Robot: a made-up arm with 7 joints. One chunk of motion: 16 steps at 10 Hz.
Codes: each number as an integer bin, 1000 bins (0 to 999) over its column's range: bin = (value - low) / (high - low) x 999, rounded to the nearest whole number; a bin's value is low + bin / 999 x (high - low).
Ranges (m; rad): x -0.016..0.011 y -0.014..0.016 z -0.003..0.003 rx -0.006..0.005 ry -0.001..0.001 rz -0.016..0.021
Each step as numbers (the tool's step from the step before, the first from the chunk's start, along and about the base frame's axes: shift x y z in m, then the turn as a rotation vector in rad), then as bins.
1 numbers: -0.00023 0.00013 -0.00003 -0.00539 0.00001 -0.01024
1 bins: 583 471 495 55 504 156
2 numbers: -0.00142 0.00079 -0.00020 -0.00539 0.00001 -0.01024
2 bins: 539 493 466 55 504 156
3 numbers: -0.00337 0.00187 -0.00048 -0.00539 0.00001 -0.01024
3 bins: 467 528 420 55 504 156
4 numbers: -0.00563 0.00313 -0.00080 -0.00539 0.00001 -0.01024
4 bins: 384 570 366 55 504 156
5 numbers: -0.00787 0.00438 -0.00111 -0.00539 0.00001 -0.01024
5 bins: 301 612 315 55 504 156
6 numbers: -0.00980 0.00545 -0.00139 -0.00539 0.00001 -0.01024
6 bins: 229 648 268 55 504 156
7 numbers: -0.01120 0.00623 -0.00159 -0.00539 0.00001 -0.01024
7 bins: 178 674 235 55 504 156
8 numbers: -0.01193 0.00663 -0.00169 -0.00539 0.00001 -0.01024
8 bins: 151 687 218 55 504 156
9 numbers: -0.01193 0.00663 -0.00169 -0.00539 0.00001 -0.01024
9 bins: 151 687 218 55 504 156
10 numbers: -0.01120 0.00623 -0.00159 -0.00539 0.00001 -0.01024
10 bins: 178 674 235 55 504 156
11 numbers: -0.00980 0.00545 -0.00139 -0.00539 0.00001 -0.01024
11 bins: 229 648 268 55 504 156
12 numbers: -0.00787 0.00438 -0.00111 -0.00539 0.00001 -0.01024
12 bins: 301 612 315 55 504 156
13 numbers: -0.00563 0.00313 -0.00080 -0.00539 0.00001 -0.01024
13 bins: 384 570 366 55 504 156
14 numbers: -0.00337 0.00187 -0.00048 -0.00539 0.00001 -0.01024
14 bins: 467 528 420 55 504 156
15 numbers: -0.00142 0.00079 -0.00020 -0.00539 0.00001 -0.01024
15 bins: 539 493 466 55 504 156
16 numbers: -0.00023 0.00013 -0.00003 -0.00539 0.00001 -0.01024
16 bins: 583 471 495 55 504 156
